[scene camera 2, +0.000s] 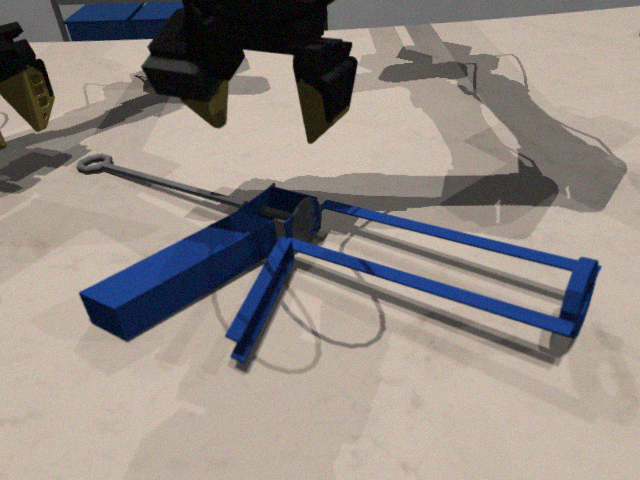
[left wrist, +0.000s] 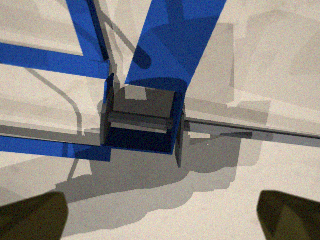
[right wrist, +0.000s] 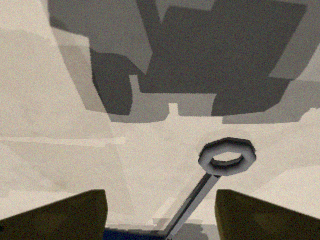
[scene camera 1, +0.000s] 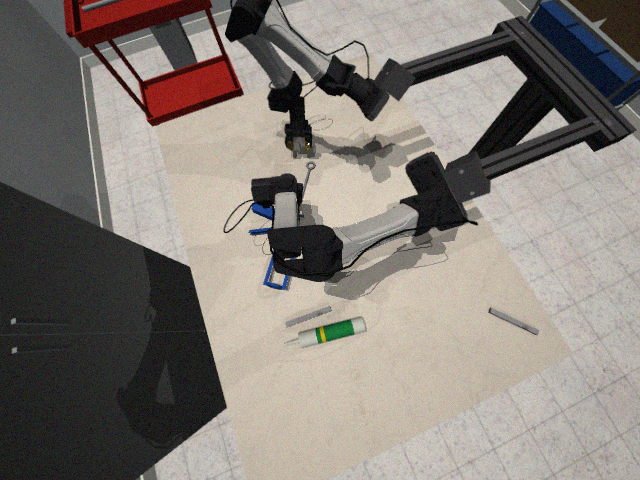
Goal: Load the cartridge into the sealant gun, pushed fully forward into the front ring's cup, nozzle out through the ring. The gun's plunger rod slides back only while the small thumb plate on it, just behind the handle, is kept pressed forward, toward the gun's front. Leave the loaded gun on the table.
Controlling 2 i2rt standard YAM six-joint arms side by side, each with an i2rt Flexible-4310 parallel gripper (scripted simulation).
Scene:
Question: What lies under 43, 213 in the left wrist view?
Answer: The left gripper.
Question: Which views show the cartridge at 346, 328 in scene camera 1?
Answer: Scene camera 1 only.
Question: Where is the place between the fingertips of the right gripper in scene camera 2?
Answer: At 22, 139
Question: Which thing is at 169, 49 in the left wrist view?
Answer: A blue sealant gun.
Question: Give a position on a blue sealant gun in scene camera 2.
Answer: At 125, 304

